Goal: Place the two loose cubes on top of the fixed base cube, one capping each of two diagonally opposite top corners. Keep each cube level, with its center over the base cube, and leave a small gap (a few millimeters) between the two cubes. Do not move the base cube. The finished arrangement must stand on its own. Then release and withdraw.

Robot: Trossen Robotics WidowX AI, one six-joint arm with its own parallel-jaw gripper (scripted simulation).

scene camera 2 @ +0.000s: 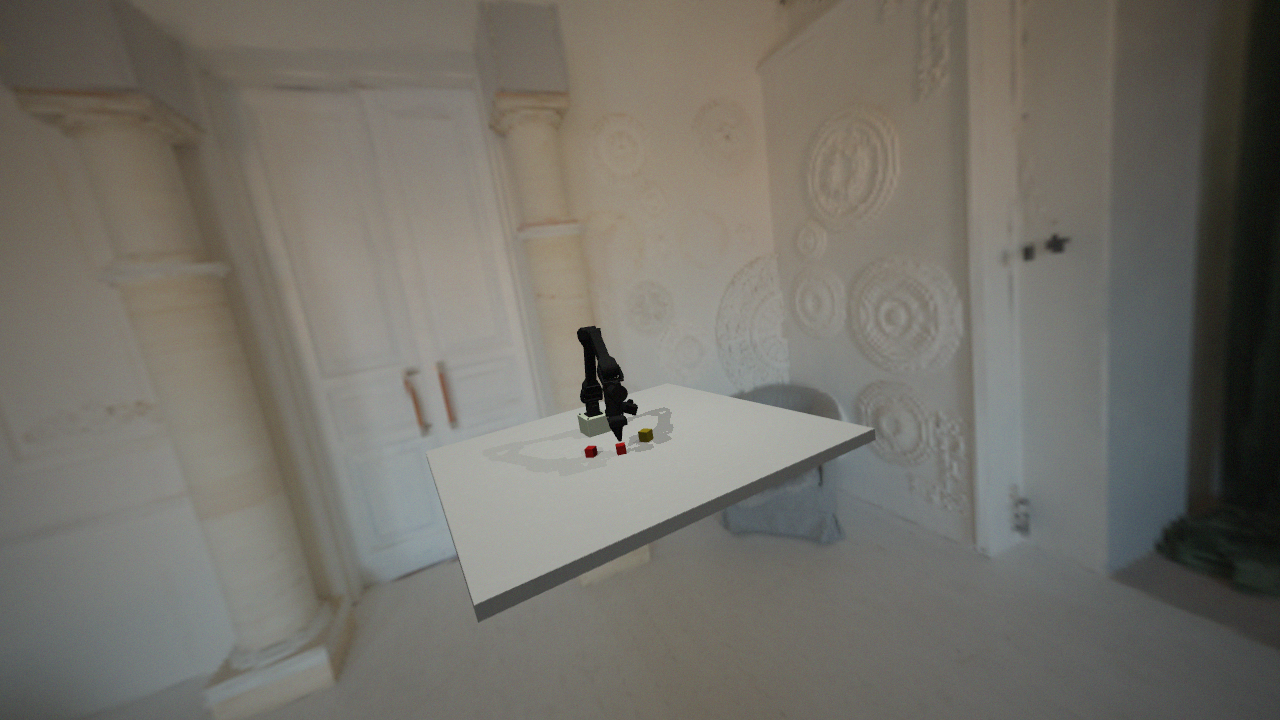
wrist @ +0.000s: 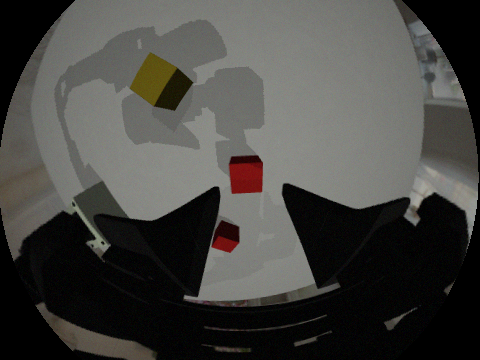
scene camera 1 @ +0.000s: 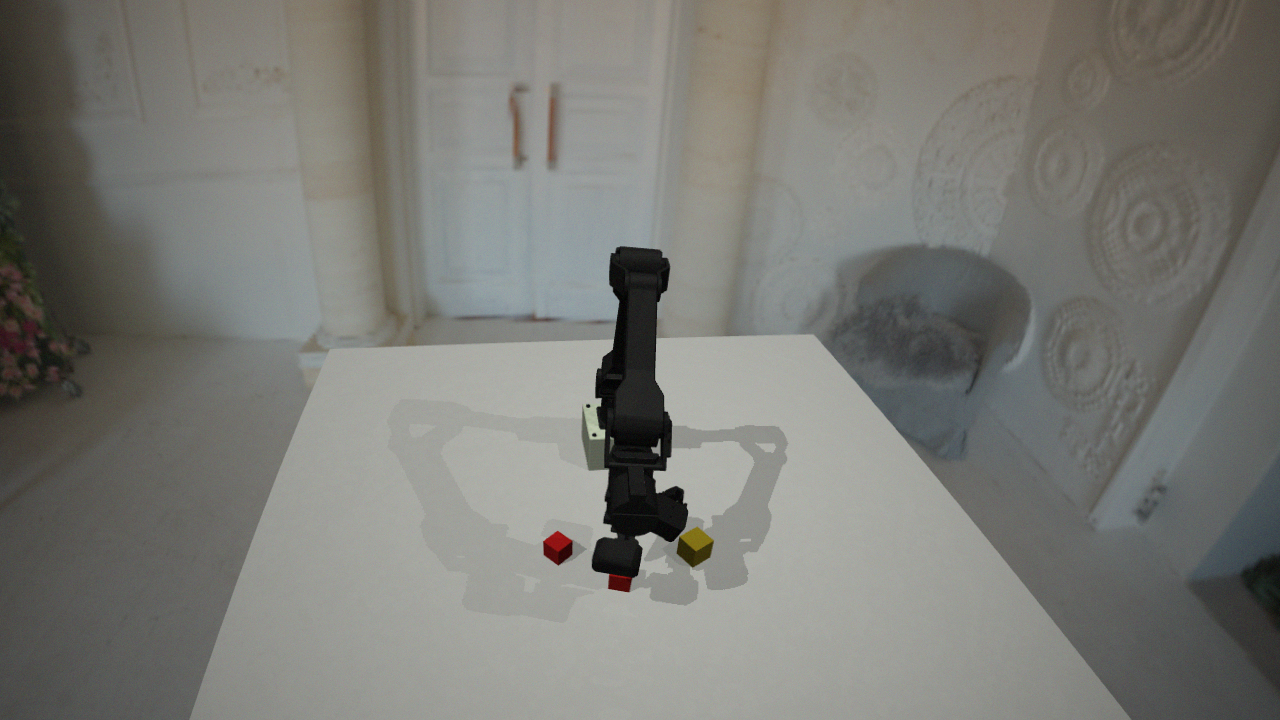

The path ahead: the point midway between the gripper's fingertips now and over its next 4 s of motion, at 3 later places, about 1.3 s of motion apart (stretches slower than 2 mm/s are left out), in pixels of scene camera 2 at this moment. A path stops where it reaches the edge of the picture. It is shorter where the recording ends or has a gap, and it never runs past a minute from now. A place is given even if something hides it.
My gripper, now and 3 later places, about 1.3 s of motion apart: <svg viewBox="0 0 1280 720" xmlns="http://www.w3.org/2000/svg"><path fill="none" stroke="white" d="M619 438L620 446L617 421L637 418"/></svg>
